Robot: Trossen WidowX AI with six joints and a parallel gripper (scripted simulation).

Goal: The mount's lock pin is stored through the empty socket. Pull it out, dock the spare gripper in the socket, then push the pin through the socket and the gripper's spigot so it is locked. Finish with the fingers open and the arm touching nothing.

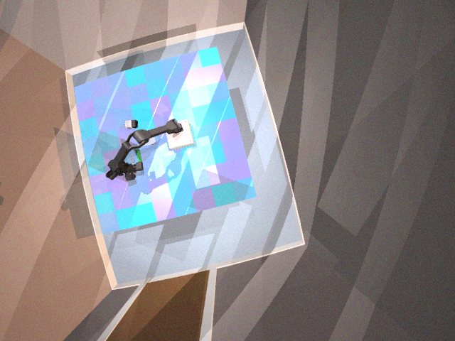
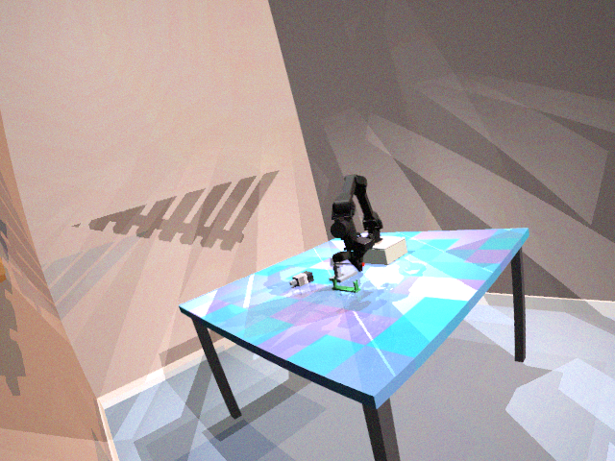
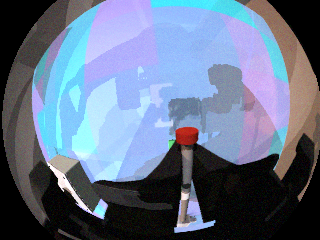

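My gripper tip is 10 cm to the left of the green mount, 6 cm above it and 1 cm past it. Round my gripper tip: grey mount (21 cm to the right, 12 cm behind, 4 cm below); spare gripper (38 cm to the right, 6 cm below, 3 cm behind).
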